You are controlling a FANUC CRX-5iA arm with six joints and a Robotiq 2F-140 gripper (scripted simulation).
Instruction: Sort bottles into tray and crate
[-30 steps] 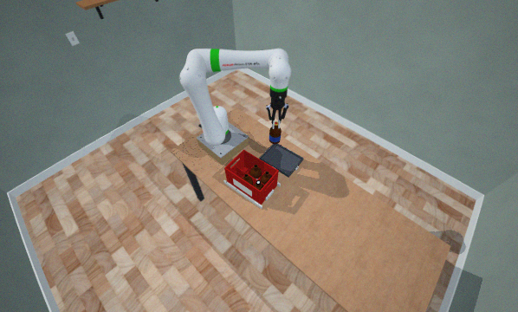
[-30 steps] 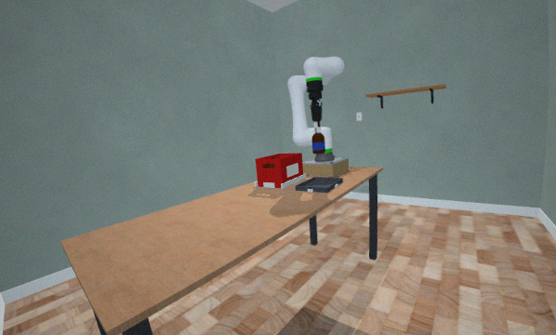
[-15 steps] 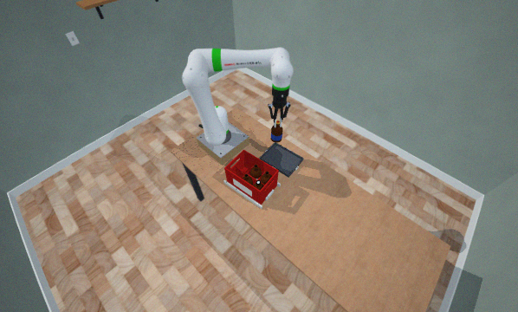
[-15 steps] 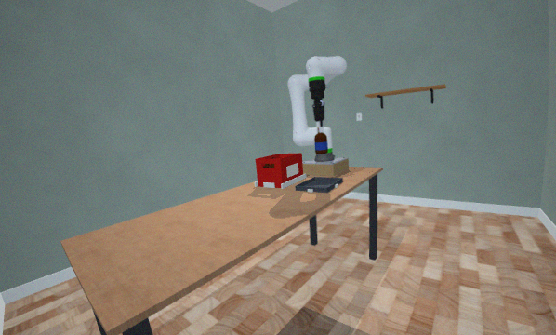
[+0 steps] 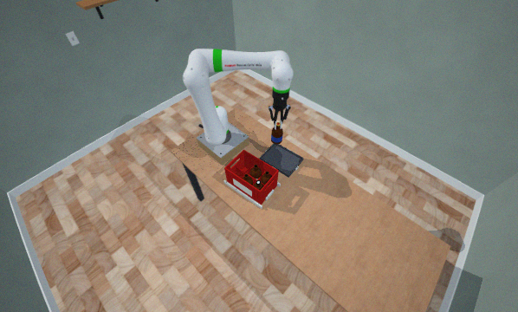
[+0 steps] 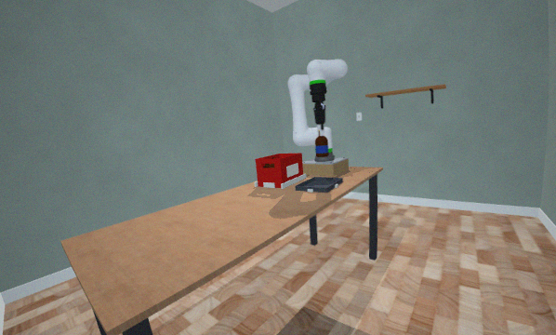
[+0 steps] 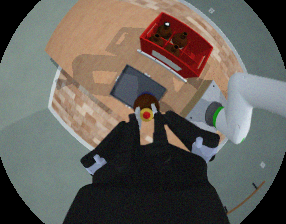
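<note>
My gripper is now 7 cm above the capped brown bottle. Also, from my hand: crate (29 cm to the right, 24 cm below, 2 cm behind); then dark tray (31 cm below, 5 cm ahead, 1 cm to the right).
</note>
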